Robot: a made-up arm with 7 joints.
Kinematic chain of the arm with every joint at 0, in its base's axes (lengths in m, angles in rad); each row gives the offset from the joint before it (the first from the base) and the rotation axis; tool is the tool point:
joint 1: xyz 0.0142 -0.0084 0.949 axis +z
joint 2: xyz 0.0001 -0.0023 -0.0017 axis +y
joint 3: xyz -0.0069 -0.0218 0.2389 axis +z
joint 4: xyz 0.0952 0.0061 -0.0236 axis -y
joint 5: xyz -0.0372 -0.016 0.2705 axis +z
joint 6: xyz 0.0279 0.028 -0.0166 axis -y
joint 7: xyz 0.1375 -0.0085 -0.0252 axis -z
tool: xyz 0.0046 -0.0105 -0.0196
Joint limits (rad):
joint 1: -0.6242..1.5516
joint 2: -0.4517..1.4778
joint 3: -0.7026..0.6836
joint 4: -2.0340..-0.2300
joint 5: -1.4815..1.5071
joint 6: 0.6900..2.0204
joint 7: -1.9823..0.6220
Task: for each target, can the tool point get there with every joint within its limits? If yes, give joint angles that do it. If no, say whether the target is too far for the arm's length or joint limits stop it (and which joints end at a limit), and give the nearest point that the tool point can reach.
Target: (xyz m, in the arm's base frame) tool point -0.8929 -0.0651 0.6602
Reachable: no: too far | nearest point -0.3359 0.1068 0.7047 | short by 0.585 m
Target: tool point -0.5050 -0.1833 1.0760
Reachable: no: joint limits stop it (at a limit: joint 1, joint 2, joint 3, joint 6) | nearest point -0.3435 0.1066 1.1995 | short by 0.354 m
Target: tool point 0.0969 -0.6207 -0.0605
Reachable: no: too far | nearest point 0.1346 -0.3587 0.5109 | short by 0.630 m
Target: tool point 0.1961 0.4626 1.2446
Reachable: yes | joints 0.7015 0.4100 0.5077 -0.7687 0.6719 1.1581 -1.7062
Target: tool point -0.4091 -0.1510 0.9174
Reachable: no: joint limits stop it (at a limit: joint 1, joint 2, joint 3, joint 4, joint 6) | nearest point -0.2748 0.0251 0.7675 | short by 0.267 m
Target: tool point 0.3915 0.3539 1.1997
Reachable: yes | joints 0.4301 0.6837 0.3691 -0.4121 0.8008 0.9669 0.1512
